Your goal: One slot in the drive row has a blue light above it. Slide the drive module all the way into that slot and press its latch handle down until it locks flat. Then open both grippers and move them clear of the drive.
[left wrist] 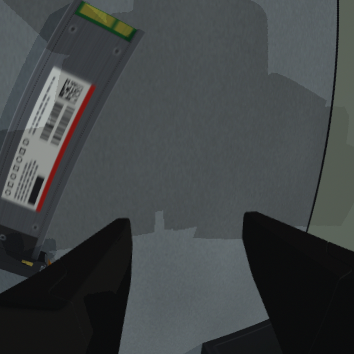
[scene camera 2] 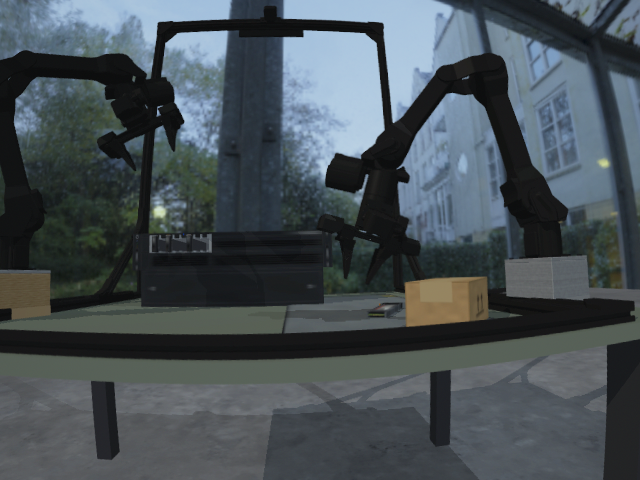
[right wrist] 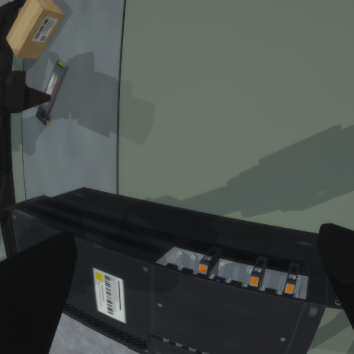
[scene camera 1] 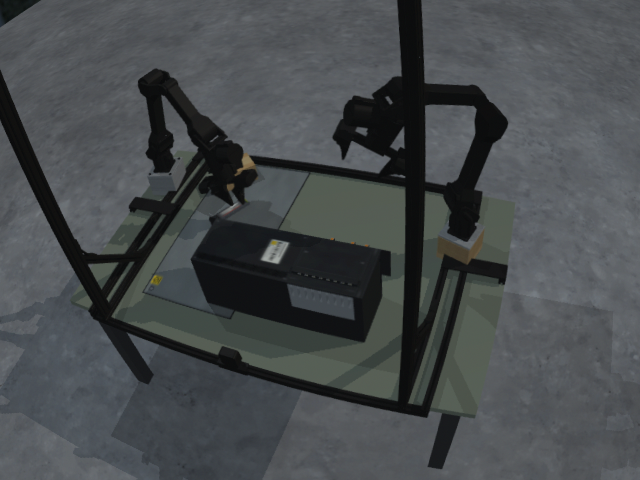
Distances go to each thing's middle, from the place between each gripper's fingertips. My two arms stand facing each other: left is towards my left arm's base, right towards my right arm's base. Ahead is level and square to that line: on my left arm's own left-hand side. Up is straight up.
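Cardboard box (scene camera 2: 433,301): 16 cm ahead of my left hand, 11 cm to the left of it and 3 cm below it. Relative to the drive module (left wrist: 85,55), my left gripper is 1 cm short of it, 5 cm to the right of it and 5 cm above it.
From my right hand, the cardboard box is 52 cm to the left, 28 cm below and 19 cm ahead. My right hand is itself 46 cm to the right of the drive module, 31 cm above it and 5 cm short of it.
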